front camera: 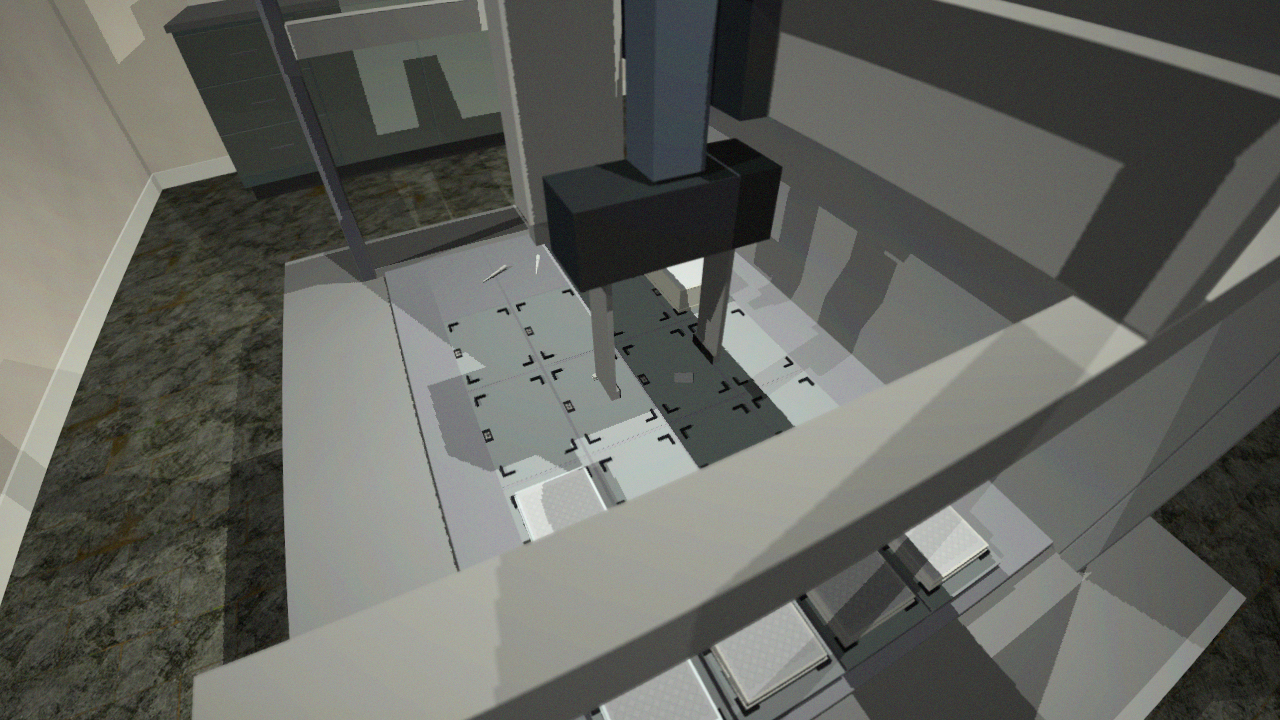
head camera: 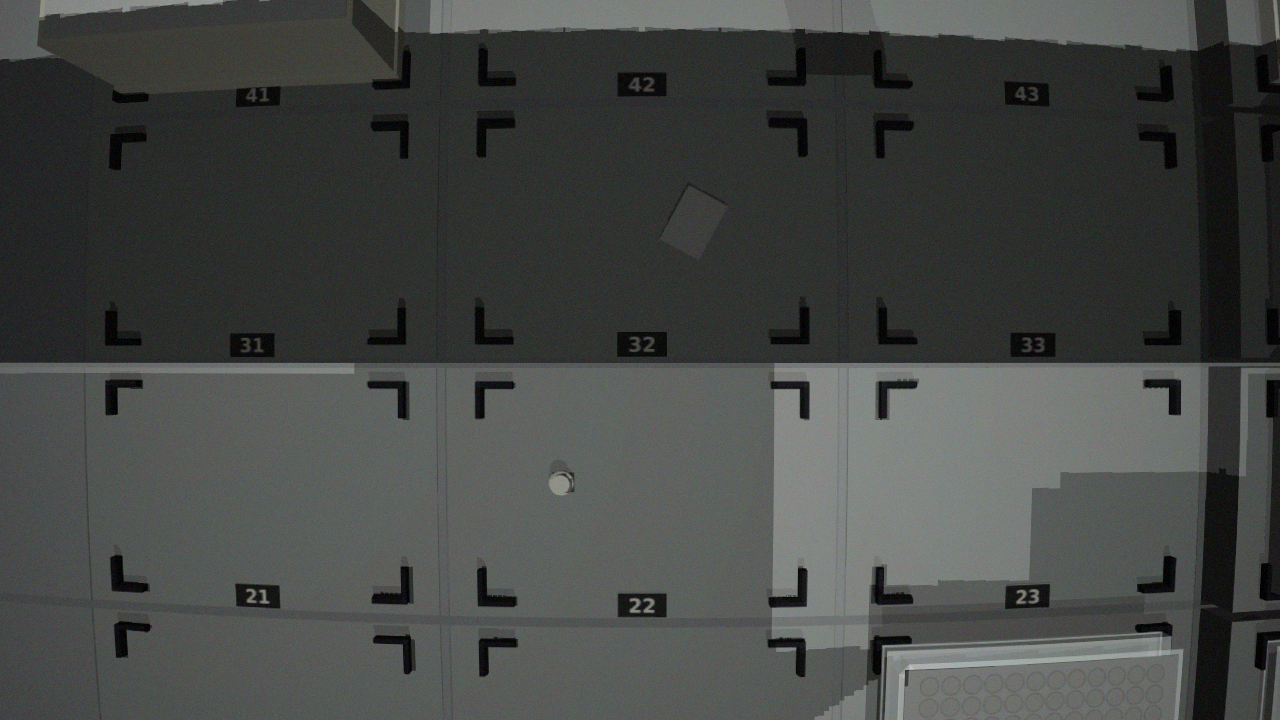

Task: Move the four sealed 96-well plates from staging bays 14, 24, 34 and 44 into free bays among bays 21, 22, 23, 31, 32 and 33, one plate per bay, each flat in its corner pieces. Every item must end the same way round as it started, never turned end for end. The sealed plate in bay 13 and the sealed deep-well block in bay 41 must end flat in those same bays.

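Frame: origin at the robot's base, x right, y ahead, z up, level; millimetres.
Seen in the pictures: gripper, fingertip midpoint: (front camera: 658, 368); robot's base, link origin: (front camera: 450, 326).
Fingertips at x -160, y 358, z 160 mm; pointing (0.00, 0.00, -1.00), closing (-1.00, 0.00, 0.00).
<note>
Offsets run from my fingertips to a thing's top centre.
My gripper (front camera: 660, 377) is open, its jaws apart above the middle of the deck with no plate between them; it does not show in the head view. Four sealed plates stand in the staging row: bay 14's plate @[dz -131, dx +117, dy +198 mm] (front camera: 664, 696), partly cut off, bay 24's plate @[dz -131, dx +10, dy +198 mm] (front camera: 771, 646), bay 34's plate @[dz -131, dx -97, dy +198 mm] (front camera: 859, 598), in shade, and bay 44's plate @[dz -131, dx -204, dy +198 mm] (front camera: 948, 540). The bay 13 plate @[dz -145, dx +117, dy +34 mm] (front camera: 562, 505) (head camera: 1038, 694) sits in its bay, partly out of the head view. The sealed deep-well block @[dz -118, dx -204, dy -294 mm] (front camera: 687, 275) (head camera: 205, 58) stands in bay 41. Bays 21, 22, 23, 31, 32 and 33 hold no plate.
A small white cap @[dz -156, dx +5, dy -163 mm] (head camera: 561, 483) lies in bay 22. A small flat card @[dz -159, dx -100, dy -109 mm] (front camera: 682, 377) (head camera: 693, 222) lies in bay 32. Two thin white pieces lie at the deck's far left. A wide frame beam (front camera: 626, 537) crosses the front view, hiding part of the deck.
</note>
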